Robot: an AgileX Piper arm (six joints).
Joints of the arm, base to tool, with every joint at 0 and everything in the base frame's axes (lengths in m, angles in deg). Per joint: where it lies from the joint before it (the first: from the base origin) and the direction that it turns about. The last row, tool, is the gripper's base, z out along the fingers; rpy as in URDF.
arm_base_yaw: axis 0 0 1 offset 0 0 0.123
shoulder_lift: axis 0 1 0 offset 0 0 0
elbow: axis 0 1 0 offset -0.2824 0 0.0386
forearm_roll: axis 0.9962 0 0.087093 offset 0.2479 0 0.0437
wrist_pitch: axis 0 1 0 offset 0 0 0
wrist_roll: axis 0.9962 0 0.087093 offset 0.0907 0 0.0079
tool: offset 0 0 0 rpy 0 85 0
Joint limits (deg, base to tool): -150..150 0..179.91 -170..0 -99.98..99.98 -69.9..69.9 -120..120
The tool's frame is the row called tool.
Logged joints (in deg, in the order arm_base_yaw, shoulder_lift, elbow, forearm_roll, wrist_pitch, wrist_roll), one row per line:
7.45 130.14 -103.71 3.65 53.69 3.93
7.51 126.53 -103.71 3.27 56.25 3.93
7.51 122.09 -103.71 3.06 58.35 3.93
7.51 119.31 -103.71 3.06 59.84 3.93
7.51 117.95 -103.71 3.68 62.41 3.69
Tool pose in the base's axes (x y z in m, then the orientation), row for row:
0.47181 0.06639 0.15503 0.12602 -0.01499 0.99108 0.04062
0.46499 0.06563 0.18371 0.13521 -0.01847 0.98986 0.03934
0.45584 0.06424 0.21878 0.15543 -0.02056 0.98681 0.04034
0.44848 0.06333 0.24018 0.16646 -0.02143 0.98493 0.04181
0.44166 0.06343 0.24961 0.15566 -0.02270 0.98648 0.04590
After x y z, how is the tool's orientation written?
As a quaternion, w x y z.
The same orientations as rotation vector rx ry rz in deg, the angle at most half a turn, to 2 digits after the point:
-2.50 165.36 6.78
-3.07 164.30 6.53
-3.37 161.95 6.62
-3.50 160.65 6.82
-3.72 161.87 7.53

